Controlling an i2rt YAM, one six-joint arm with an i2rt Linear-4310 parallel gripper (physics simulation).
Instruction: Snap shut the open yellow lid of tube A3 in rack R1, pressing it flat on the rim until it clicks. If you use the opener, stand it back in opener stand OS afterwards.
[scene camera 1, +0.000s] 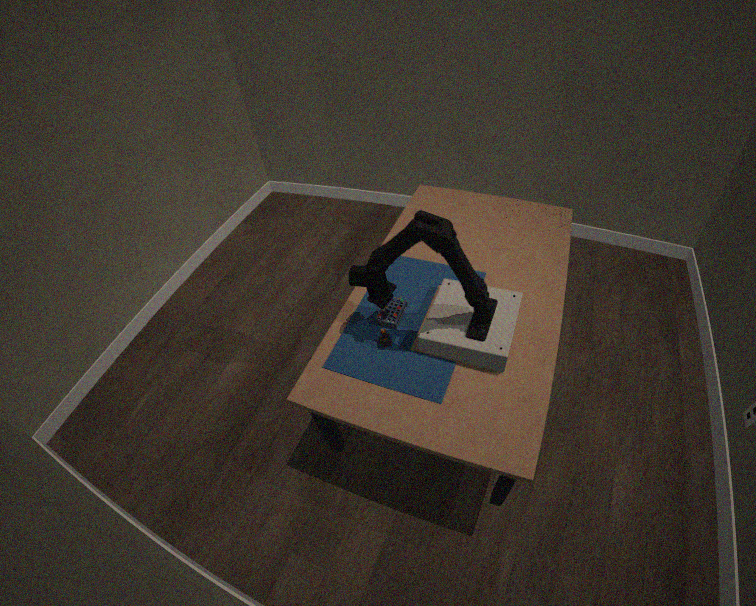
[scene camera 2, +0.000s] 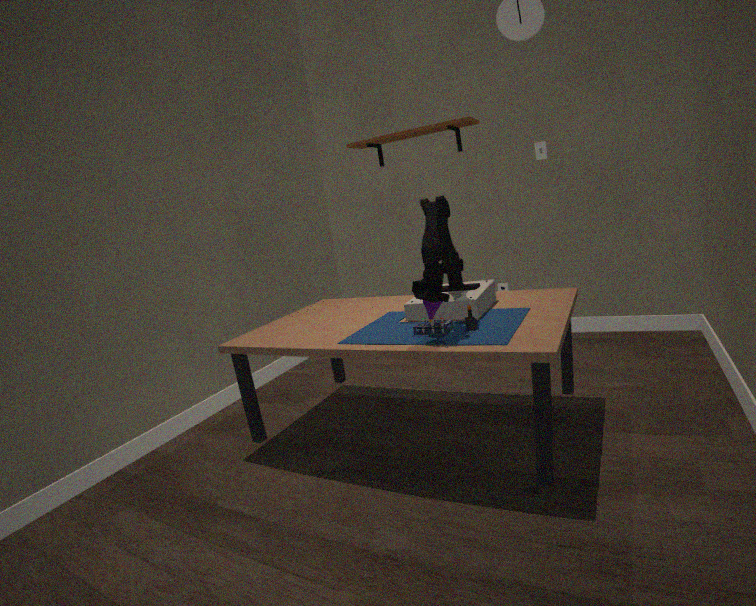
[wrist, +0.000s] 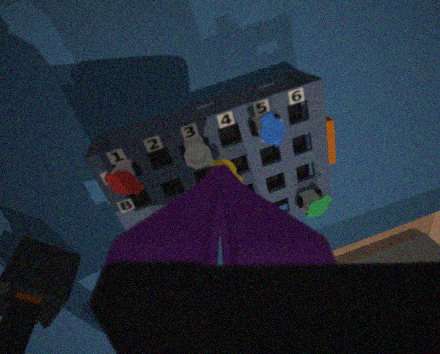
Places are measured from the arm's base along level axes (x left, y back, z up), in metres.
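Pixels of known places: gripper, between the fingertips: (scene camera 1: 385, 305) (scene camera 2: 430, 319) (wrist: 219, 176); arm's base, origin of its link: (scene camera 1: 482, 318) (scene camera 2: 456, 288).
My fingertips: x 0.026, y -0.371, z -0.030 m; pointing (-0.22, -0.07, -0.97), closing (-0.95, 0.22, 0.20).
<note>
For each thing: its top centre in the pictures, then the offset to it from my fingertips. Level surfaces: height alone.
- dark grey rack R1, centre of its top: (wrist: 244, 207) (scene camera 2: 430, 317) (scene camera 1: 390, 304) dx -0.008, dy +0.020, dz +0.002 m
- orange-marked opener, centre of its top: (scene camera 1: 383, 329) (scene camera 2: 469, 305) dx +0.134, dy +0.054, dz +0.033 m
- red lid, centre of its top: (wrist: 122, 183) dx +0.045, dy -0.007, dz -0.010 m
- blue lid, centre of its top: (wrist: 272, 132) dx -0.032, dy -0.010, dz -0.010 m
- green lid, centre of its top: (wrist: 318, 208) dx -0.053, dy +0.048, dz -0.010 m
- blue mat, height of its surface: dz -0.052 m
- wooden table, height of its surface: dz -0.055 m
The dark grey rack R1 (scene camera 1: 392, 313) (scene camera 2: 432, 329) (wrist: 210, 112) stands on the blue mat. In the wrist view, tube A3 (wrist: 198, 152) is under label 3 in the top row. Its yellow lid (wrist: 229, 166) stands open beside the rim, pointing toward the fingers, which cover most of it. My gripper (scene camera 2: 432, 318) (wrist: 219, 176) is shut and empty, its purple tips over the rack next to the yellow lid. Whether they touch it I cannot tell. The dark opener stand OS (scene camera 1: 383, 340) (scene camera 2: 471, 322) (wrist: 40, 275) is beside the rack, with the orange-marked opener (scene camera 1: 382, 331) (scene camera 2: 468, 309) upright in it.
Other tubes in the rack have a red lid (wrist: 123, 183), a blue lid (wrist: 272, 128) and a green lid (wrist: 318, 206). The blue mat (scene camera 1: 391, 375) (scene camera 2: 504, 328) lies on the wooden table (scene camera 1: 492, 422). The arm stands on a white base box (scene camera 1: 463, 353) (scene camera 2: 419, 311) behind the mat.
</note>
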